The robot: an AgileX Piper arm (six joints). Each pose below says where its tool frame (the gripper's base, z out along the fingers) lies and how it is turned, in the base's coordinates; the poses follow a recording.
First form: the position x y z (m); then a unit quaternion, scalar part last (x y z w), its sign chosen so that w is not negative.
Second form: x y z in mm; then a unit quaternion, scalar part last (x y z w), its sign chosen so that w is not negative. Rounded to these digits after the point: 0 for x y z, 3 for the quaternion.
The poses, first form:
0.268 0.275 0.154 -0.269 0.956 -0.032 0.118
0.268 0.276 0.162 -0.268 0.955 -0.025 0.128
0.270 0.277 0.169 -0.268 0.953 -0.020 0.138
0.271 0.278 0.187 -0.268 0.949 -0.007 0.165
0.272 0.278 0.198 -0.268 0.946 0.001 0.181
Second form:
268 275 154 -0.269 0.956 -0.032 0.118
268 276 162 -0.268 0.955 -0.025 0.128
270 277 169 -0.268 0.953 -0.020 0.138
271 278 187 -0.268 0.949 -0.007 0.165
272 278 198 -0.268 0.946 0.001 0.181

